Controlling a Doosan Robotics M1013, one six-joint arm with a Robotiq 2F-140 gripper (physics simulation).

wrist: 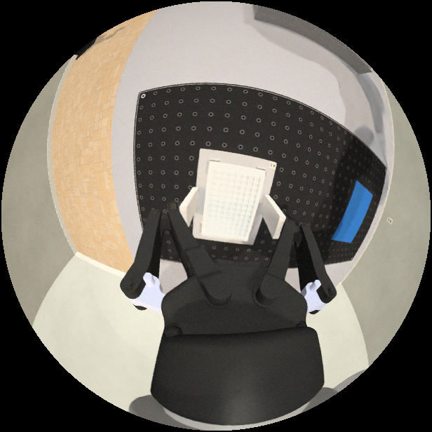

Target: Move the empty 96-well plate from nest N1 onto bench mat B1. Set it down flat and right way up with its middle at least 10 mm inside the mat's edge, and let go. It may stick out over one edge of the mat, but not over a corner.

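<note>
The white 96-well plate (233, 200) lies flat, wells up, in the light grey nest N1 (201, 172), near the middle of the wrist view. My gripper (230, 199) is open, with one pale finger pad on the left of the plate and one on the right. Both pads appear apart from the plate's long sides, with a narrow space on each side. How high the pad tips are relative to the plate is hard to tell. The blue bench mat (354, 212), which looks to be B1, lies flat at the right.
A black board (170, 115) with rows of small holes lies under the nest and the blue mat. It lies on a light grey table (200, 45). A grey block (310, 32) stands at the top right. A tan tiled floor (87, 150) shows at the left.
</note>
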